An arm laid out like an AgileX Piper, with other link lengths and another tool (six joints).
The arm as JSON. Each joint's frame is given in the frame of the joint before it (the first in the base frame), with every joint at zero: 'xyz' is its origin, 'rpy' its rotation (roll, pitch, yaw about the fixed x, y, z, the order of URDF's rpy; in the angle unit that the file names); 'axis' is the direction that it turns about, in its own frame. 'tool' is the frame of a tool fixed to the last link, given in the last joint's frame.
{
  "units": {
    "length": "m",
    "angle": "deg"
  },
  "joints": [
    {
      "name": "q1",
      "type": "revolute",
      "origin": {
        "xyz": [
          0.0,
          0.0,
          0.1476
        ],
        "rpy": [
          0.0,
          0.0,
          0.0
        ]
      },
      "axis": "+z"
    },
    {
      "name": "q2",
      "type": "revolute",
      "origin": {
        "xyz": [
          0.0,
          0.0,
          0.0
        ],
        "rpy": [
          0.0,
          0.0,
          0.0
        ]
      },
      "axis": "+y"
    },
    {
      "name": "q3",
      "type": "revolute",
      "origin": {
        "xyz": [
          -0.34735,
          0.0,
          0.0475
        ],
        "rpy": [
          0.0,
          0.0,
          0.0
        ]
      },
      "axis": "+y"
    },
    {
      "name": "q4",
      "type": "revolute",
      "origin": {
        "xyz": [
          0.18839,
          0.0,
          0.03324
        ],
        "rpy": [
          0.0,
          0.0,
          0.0
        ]
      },
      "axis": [
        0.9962,
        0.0,
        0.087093
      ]
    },
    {
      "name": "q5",
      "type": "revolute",
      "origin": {
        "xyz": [
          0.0,
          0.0,
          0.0
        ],
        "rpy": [
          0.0,
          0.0,
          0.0
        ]
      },
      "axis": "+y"
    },
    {
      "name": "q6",
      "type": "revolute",
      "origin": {
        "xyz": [
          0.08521,
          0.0,
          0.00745
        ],
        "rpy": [
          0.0,
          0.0,
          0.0
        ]
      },
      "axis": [
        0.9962,
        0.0,
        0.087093
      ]
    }
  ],
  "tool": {
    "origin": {
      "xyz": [
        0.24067,
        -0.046,
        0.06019
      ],
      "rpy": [
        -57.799,
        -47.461,
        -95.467
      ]
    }
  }
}
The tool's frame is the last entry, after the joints.
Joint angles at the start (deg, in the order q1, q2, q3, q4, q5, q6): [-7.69 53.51 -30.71 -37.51 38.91 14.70]
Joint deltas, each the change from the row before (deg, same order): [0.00 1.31 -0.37 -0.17 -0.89 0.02]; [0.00 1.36 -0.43 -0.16 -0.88 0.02]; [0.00 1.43 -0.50 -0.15 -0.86 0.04]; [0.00 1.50 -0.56 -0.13 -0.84 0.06]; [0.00 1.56 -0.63 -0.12 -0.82 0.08]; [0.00 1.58 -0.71 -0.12 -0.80 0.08]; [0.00 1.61 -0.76 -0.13 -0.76 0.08]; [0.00 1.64 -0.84 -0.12 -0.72 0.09]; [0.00 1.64 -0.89 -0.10 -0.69 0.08]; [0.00 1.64 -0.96 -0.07 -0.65 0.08]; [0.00 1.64 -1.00 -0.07 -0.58 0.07]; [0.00 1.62 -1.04 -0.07 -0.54 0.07]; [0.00 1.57 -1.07 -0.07 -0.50 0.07]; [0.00 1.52 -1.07 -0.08 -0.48 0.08]
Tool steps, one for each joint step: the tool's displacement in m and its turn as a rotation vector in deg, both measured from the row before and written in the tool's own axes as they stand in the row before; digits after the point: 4 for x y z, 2 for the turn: [0.0031 -0.0038 0.0056 0.31 -0.39 -0.34]; [0.0033 -0.0039 0.0058 0.31 -0.39 -0.32]; [0.0034 -0.0039 0.0061 0.31 -0.40 -0.28]; [0.0035 -0.0038 0.0064 0.30 -0.41 -0.23]; [0.0037 -0.0038 0.0067 0.29 -0.41 -0.19]; [0.0040 -0.0038 0.0069 0.30 -0.37 -0.19]; [0.0041 -0.0036 0.0070 0.28 -0.37 -0.18]; [0.0044 -0.0036 0.0072 0.27 -0.34 -0.15]; [0.0045 -0.0035 0.0073 0.27 -0.32 -0.13]; [0.0047 -0.0035 0.0074 0.28 -0.28 -0.09]; [0.0047 -0.0032 0.0074 0.23 -0.28 -0.09]; [0.0048 -0.0030 0.0074 0.22 -0.24 -0.08]; [0.0049 -0.0029 0.0072 0.22 -0.19 -0.07]; [0.0049 -0.0028 0.0071 0.22 -0.15 -0.07]
